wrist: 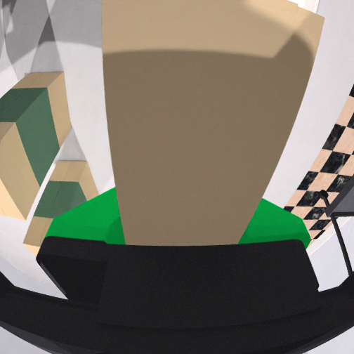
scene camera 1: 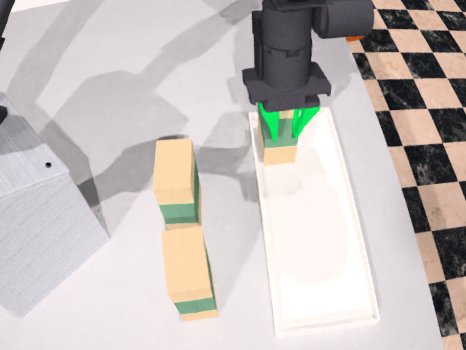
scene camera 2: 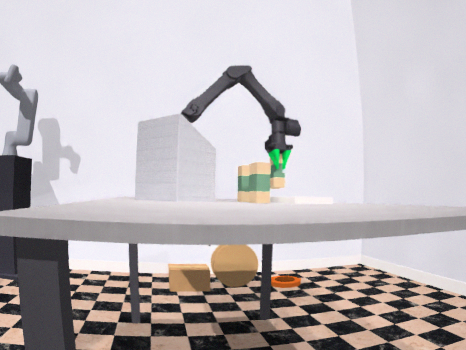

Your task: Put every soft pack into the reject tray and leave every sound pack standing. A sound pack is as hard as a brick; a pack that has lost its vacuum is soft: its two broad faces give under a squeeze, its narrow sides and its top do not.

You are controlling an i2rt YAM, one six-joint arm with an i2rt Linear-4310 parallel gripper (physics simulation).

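Seen in the pictures: gripper, fingertip midpoint: (scene camera 1: 284, 137) (scene camera 2: 280, 169); arm's base, link origin: (scene camera 2: 176, 135).
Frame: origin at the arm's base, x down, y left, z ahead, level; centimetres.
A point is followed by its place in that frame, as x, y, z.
Observation:
My gripper (scene camera 1: 286, 139) {11.1, 10.9, 41.9} (scene camera 2: 281, 169) {11.1, 10.9, 41.9} is shut on a tan pack (scene camera 1: 280, 154) {16.1, 11.6, 41.7} (scene camera 2: 278, 183) {17.0, 11.5, 41.2} (wrist: 200, 125) with a green band. It holds the pack upright above the far end of the white reject tray (scene camera 1: 320, 250) {24.3, -0.2, 48.5} (scene camera 2: 312, 200) {23.6, -13.2, 48.6}, with a gap under it in scene camera 2. Two more banded packs stand upright on the table left of the tray: a farther one (scene camera 1: 174, 170) {10.7, 4.5, 27.5} (scene camera 2: 243, 183) {17.6, 1.5, 25.7} and a nearer one (scene camera 1: 190, 260) {10.7, -8.1, 31.1} (scene camera 2: 259, 182) {17.6, -12.2, 29.8}. Two standing packs show at the left of the wrist view, one larger-looking (wrist: 37, 135) and one smaller-looking (wrist: 60, 200). The fingertips are hidden there.
A large grey box (scene camera 1: 45, 225) {10.5, -5.1, 10.9} (scene camera 2: 157, 160) {10.6, -9.0, -5.6} stands left of the packs on the grey table (scene camera 1: 125, 300) {24.6, -10.0, 19.4} (scene camera 2: 150, 217) {24.7, -90.8, 5.7}. The arm (scene camera 2: 210, 92) {-19.0, 6.4, 12.3} reaches over from it. The table's right edge runs beyond the tray, with checkered floor below.

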